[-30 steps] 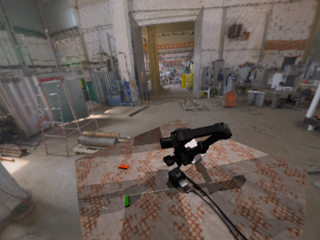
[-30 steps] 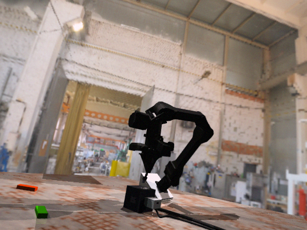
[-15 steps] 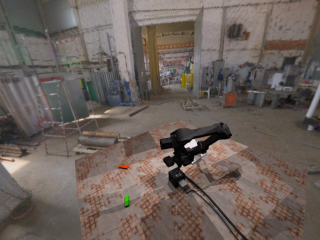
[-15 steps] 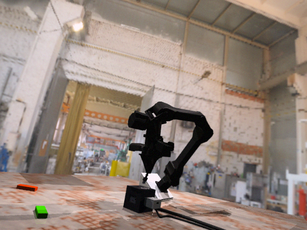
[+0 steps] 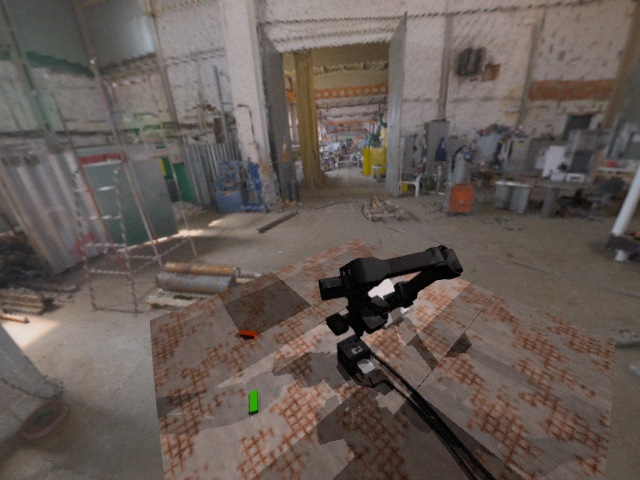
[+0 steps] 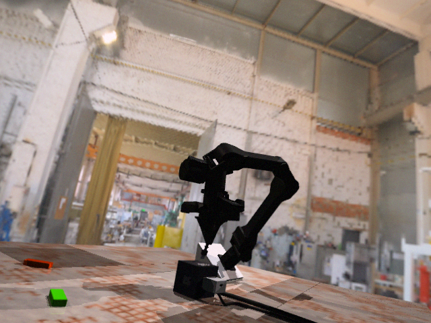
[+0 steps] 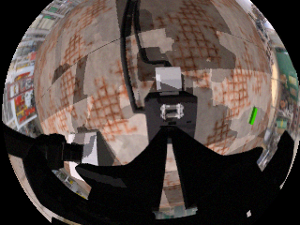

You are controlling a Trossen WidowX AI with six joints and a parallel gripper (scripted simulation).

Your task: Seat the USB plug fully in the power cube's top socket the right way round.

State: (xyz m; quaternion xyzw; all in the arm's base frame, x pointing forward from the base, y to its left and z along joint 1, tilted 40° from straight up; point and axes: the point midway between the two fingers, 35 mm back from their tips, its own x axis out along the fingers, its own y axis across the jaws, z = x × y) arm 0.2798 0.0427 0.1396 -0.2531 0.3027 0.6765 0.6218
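The usb socket lies 60 mm below my gripper tip and 10 mm ahead of it. The rest, counted from my gripper tip: green block: 330 mm ahead, 120 mm below, 60 mm to the right; orange block: 330 mm to the right, 280 mm ahead, 120 mm below; usb plug: 20 mm below, 10 mm to the right.
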